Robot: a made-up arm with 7 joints. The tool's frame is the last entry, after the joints.
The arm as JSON. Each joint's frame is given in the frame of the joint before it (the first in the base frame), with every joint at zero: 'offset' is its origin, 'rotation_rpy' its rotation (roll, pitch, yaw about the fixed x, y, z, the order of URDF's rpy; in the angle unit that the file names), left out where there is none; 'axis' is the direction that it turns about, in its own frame. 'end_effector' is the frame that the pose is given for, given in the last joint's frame.
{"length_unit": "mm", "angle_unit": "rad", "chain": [
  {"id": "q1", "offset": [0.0, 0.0, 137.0], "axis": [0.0, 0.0, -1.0]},
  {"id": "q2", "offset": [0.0, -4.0, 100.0], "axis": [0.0, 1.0, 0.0]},
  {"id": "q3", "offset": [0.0, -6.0, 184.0], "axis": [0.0, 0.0, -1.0]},
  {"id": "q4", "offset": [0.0, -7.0, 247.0], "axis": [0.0, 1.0, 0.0]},
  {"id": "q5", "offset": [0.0, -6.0, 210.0], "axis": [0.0, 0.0, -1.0]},
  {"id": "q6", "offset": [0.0, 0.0, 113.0], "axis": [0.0, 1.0, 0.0]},
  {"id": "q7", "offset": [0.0, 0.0, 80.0], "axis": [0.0, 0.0, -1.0]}
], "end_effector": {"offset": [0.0, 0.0, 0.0], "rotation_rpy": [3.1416, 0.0, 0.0]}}
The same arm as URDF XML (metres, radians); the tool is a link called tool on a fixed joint. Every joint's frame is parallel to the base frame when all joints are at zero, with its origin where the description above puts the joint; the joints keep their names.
<robot name="arm">
<joint name="tool_joint" type="fixed"><parent link="link7"/><child link="tool"/><origin xyz="0 0 0" rpy="-3.1416 0 0"/></joint>
<joint name="q7" type="continuous"><parent link="link6"/><child link="link7"/><origin xyz="0 0 0.08"/><axis xyz="0 0 -1"/></joint>
<joint name="q6" type="continuous"><parent link="link5"/><child link="link6"/><origin xyz="0 0 0.113"/><axis xyz="0 1 0"/></joint>
<joint name="q5" type="continuous"><parent link="link4"/><child link="link5"/><origin xyz="0 -0.006 0.21"/><axis xyz="0 0 -1"/></joint>
<joint name="q4" type="continuous"><parent link="link3"/><child link="link4"/><origin xyz="0 -0.007 0.247"/><axis xyz="0 1 0"/></joint>
<joint name="q3" type="continuous"><parent link="link2"/><child link="link3"/><origin xyz="0 -0.006 0.184"/><axis xyz="0 0 -1"/></joint>
<joint name="q2" type="continuous"><parent link="link1"/><child link="link2"/><origin xyz="0 -0.004 0.1"/><axis xyz="0 1 0"/></joint>
<joint name="q1" type="continuous"><parent link="base_link"/><child link="link1"/><origin xyz="0 0 0.137"/><axis xyz="0 0 -1"/></joint>
<link name="base_link"/>
<link name="link1"/>
<link name="link2"/>
<link name="link3"/>
<link name="link4"/>
<link name="link5"/>
<link name="link6"/>
<link name="link7"/>
<link name="tool"/>
</robot>

